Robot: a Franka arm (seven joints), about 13 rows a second.
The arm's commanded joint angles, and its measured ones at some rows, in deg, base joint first. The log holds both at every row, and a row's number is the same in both.
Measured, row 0: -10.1, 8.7, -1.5, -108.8, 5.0, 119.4, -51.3
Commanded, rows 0 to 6: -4.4, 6.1, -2.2, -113.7, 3.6, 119.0, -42.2; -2.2, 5.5, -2.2, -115.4, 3.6, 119.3, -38.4; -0.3, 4.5, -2.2, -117.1, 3.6, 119.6, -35.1; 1.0, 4.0, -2.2, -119.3, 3.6, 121.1, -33.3; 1.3, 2.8, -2.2, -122.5, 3.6, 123.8, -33.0; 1.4, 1.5, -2.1, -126.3, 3.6, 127.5, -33.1; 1.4, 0.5, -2.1, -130.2, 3.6, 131.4, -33.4
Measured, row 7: 1.1, 5.5, -1.5, -120.9, 4.5, 124.6, -34.1
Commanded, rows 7 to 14: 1.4, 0.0, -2.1, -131.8, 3.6, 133.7, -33.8; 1.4, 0.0, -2.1, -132.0, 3.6, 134.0, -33.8; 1.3, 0.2, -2.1, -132.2, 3.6, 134.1, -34.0; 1.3, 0.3, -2.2, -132.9, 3.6, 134.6, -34.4; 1.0, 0.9, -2.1, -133.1, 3.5, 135.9, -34.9; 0.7, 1.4, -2.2, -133.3, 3.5, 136.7, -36.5; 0.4, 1.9, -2.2, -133.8, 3.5, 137.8, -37.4; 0.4, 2.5, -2.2, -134.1, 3.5, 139.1, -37.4
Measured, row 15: 1.0, 2.4, -2.3, -132.2, 4.4, 135.9, -36.2
